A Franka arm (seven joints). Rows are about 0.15 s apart.
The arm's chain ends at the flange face. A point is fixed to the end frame.
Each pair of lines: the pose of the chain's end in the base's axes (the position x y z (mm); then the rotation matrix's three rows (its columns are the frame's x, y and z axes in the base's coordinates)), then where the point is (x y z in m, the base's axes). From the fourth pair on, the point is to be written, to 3 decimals.
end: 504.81 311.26 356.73; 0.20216 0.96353 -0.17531; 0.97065 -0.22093 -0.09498; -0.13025 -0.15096 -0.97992
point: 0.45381 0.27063 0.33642
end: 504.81 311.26 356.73; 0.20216 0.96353 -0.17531; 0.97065 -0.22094 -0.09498; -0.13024 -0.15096 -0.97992
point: 0.45381 0.27063 0.33642
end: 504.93 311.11 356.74; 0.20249 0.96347 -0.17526; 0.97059 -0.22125 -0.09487; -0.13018 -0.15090 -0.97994
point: 0.45392 0.27050 0.33643
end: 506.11 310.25 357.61; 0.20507 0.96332 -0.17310; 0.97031 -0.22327 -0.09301; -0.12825 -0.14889 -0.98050
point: 0.455 0.270 0.337
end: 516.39 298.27 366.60; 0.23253 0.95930 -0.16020; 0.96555 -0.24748 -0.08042; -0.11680 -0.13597 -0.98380
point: 0.465 0.259 0.345
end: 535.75 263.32 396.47; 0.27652 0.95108 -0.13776; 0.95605 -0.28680 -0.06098; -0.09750 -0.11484 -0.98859
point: 0.483 0.227 0.373
